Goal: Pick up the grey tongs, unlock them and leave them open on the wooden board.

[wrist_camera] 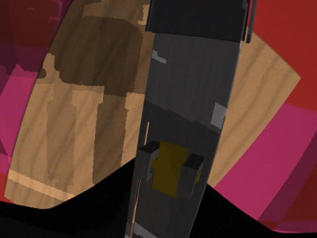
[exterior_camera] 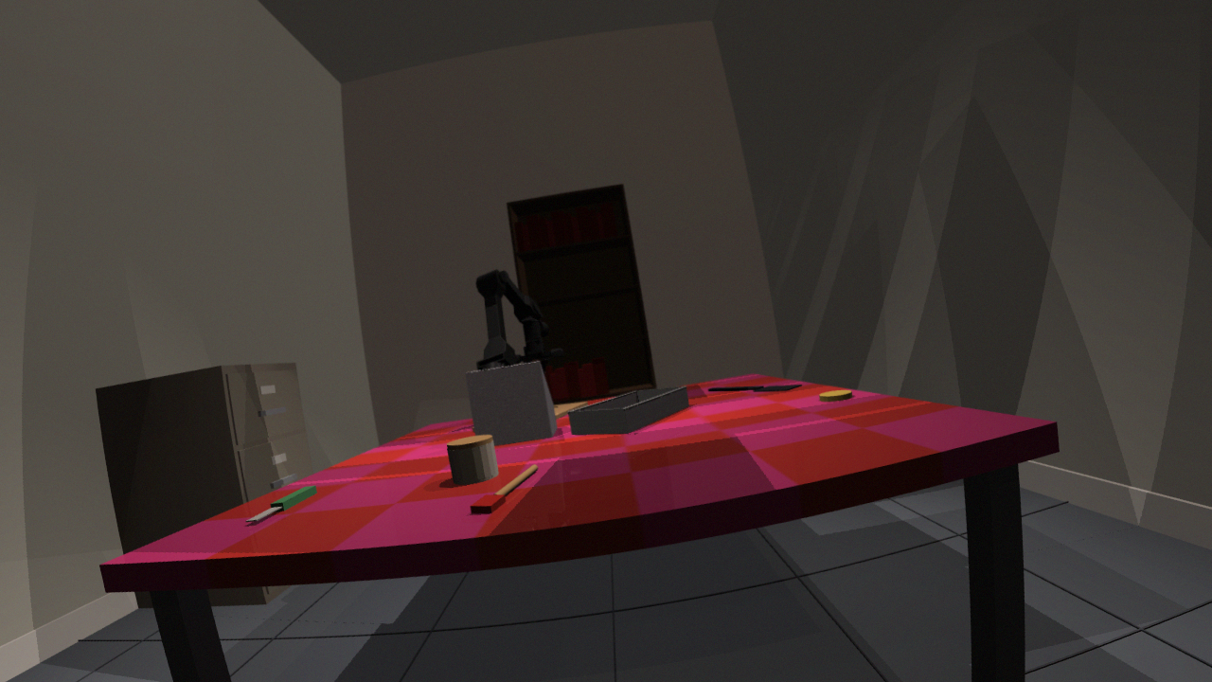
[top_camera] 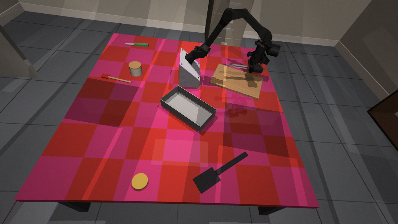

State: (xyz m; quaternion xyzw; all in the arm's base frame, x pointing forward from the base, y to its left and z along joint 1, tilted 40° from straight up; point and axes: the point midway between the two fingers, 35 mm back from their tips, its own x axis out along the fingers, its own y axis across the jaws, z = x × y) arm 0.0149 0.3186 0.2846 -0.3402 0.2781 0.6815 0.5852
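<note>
Now: gripper tip 20 mm to the right of the yellow lock and 40 mm below it. Round my gripper tip: roasting tin 320 mm ahead, 380 mm to the right, 90 mm below; wooden board 20 mm behind, 60 mm to the right, 110 mm below; black spatula 670 mm ahead, 170 mm to the right, 110 mm below.
</note>
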